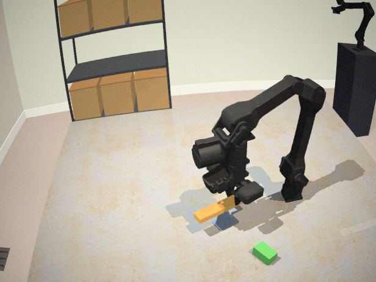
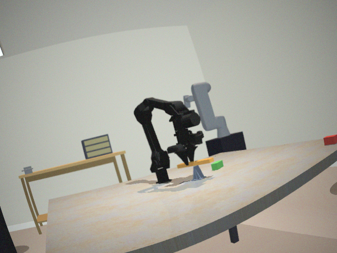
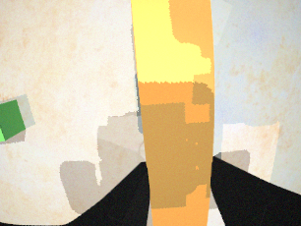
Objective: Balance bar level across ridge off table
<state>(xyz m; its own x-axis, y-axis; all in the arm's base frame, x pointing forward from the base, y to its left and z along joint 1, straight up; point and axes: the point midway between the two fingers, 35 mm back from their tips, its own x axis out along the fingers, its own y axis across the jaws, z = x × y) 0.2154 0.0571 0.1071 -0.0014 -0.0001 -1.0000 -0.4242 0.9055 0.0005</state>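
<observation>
Right now my gripper tip is 30 mm short of the orange bar and 10 mm to the right of it. Round my gripper tip: green block 180 mm to the left, 60 mm below, 60 mm behind; then red block 520 mm ahead, 440 mm to the left, 60 mm below.
</observation>
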